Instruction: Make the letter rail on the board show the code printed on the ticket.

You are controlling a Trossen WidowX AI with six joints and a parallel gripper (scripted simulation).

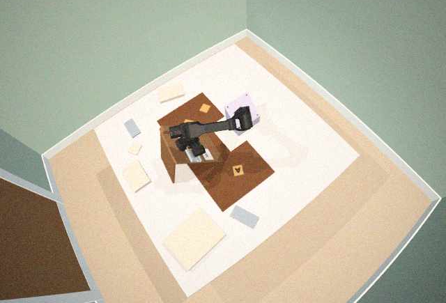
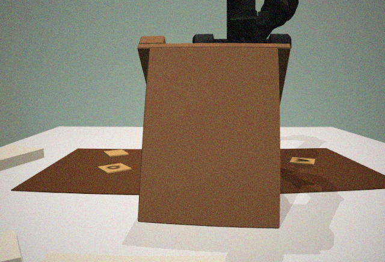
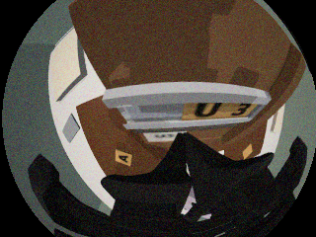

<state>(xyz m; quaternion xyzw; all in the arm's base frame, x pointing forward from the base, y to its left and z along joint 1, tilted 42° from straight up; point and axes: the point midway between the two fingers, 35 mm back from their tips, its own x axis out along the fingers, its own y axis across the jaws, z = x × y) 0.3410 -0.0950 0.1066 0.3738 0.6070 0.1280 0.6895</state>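
Right now the white ticket is 4 cm behind my gripper tip, 3 cm to the left of it and 10 cm below it. Round my gripper tip: brown mat (16 cm behind, 3 cm to the right, 19 cm below).
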